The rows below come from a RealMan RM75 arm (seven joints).
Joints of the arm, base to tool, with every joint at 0 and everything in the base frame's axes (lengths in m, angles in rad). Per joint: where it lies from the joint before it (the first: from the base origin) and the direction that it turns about. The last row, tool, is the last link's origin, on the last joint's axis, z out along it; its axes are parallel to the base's.
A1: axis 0 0 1 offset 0.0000 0.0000 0.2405
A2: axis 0 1 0 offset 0.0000 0.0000 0.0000
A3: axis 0 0 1 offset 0.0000 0.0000 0.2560
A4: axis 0 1 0 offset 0.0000 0.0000 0.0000
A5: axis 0 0 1 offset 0.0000 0.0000 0.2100
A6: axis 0 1 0 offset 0.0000 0.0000 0.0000
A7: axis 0 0 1 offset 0.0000 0.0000 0.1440
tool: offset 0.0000 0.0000 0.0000
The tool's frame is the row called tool.
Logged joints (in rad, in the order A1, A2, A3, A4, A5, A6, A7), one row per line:
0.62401 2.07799 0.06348 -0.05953 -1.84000 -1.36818 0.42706
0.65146 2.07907 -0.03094 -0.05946 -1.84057 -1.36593 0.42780
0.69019 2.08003 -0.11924 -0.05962 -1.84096 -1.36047 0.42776
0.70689 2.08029 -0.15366 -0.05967 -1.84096 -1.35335 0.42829
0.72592 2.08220 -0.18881 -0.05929 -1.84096 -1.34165 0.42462
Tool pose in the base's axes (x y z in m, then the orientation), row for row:
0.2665 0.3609 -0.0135 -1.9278 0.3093 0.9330
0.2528 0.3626 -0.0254 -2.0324 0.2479 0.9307
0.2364 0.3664 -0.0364 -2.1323 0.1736 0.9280
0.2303 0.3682 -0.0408 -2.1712 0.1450 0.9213
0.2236 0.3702 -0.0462 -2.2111 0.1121 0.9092
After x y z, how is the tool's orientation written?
As a rotation vector, in radians.
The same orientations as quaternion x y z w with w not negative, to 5 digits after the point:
-0.78654 0.12619 0.38066 0.46960
-0.81516 0.09943 0.37329 0.43160
-0.84048 0.06843 0.36578 0.39385
-0.85008 0.05677 0.36071 0.37952
-0.85995 0.04360 0.35361 0.36545

